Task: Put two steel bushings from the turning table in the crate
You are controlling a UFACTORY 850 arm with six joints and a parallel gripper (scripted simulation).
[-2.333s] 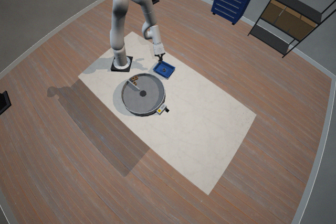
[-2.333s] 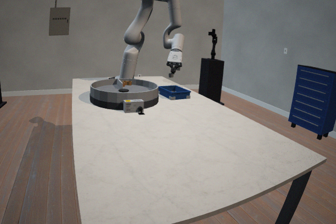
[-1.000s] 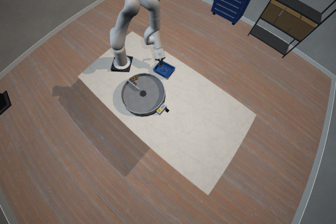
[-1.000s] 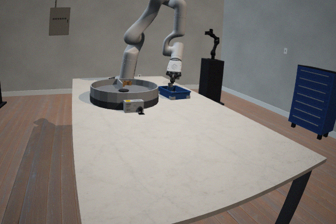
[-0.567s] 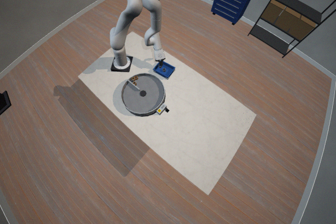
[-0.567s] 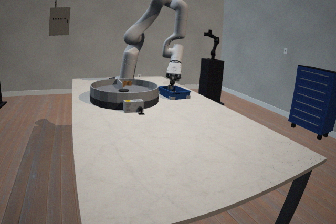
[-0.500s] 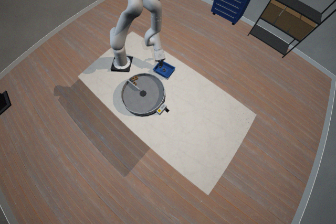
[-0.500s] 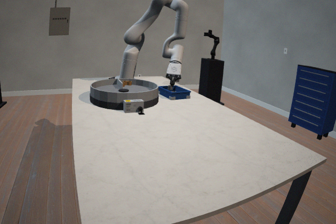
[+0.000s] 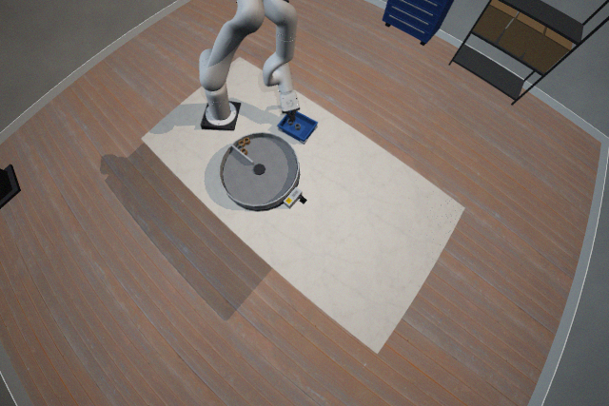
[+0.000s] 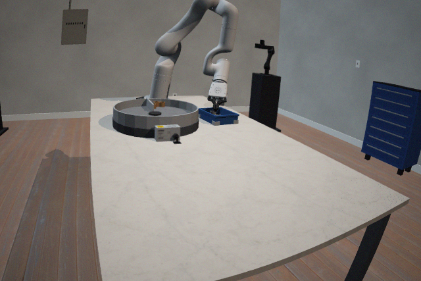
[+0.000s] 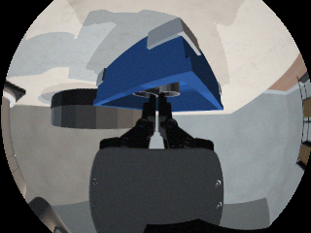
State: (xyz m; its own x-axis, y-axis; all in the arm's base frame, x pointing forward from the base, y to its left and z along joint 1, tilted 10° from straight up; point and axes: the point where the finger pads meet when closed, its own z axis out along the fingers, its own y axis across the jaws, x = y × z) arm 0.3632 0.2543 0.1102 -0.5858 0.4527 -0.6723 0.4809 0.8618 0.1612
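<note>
My hand is 40 mm short of the blue crate and 40 mm above it. The rest, counted from my hand: round grey turning table: 350 mm to the right, 110 mm ahead, 10 mm below.
</note>
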